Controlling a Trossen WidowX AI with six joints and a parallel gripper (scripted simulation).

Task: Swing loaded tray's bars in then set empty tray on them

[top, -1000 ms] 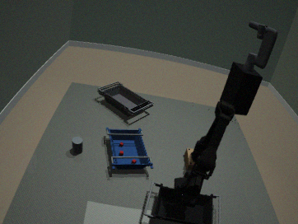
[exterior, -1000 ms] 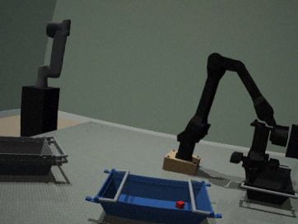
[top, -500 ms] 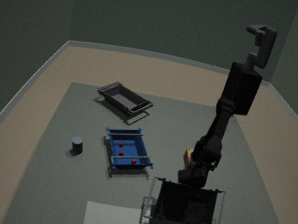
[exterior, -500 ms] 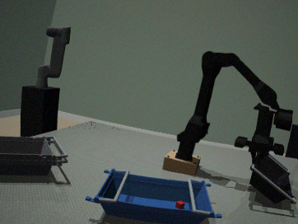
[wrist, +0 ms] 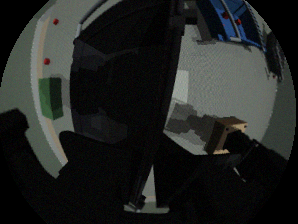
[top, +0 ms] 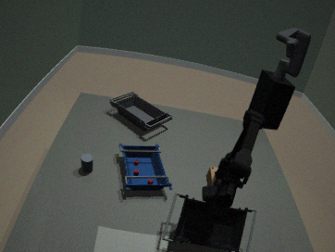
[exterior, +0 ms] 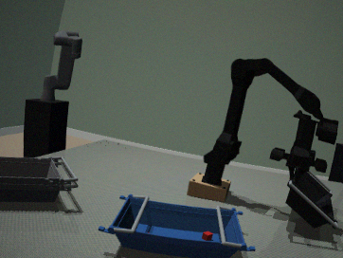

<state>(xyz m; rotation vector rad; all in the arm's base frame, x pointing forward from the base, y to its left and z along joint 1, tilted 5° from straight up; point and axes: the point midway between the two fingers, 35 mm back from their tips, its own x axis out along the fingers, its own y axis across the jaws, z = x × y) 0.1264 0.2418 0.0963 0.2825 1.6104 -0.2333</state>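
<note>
Right now the black tray is 3 cm ahead of my gripper tip and 7 cm to the left of it. The rest, counted from my gripper tip: red block: 21 cm ahead, 23 cm to the right, 8 cm below.
</note>
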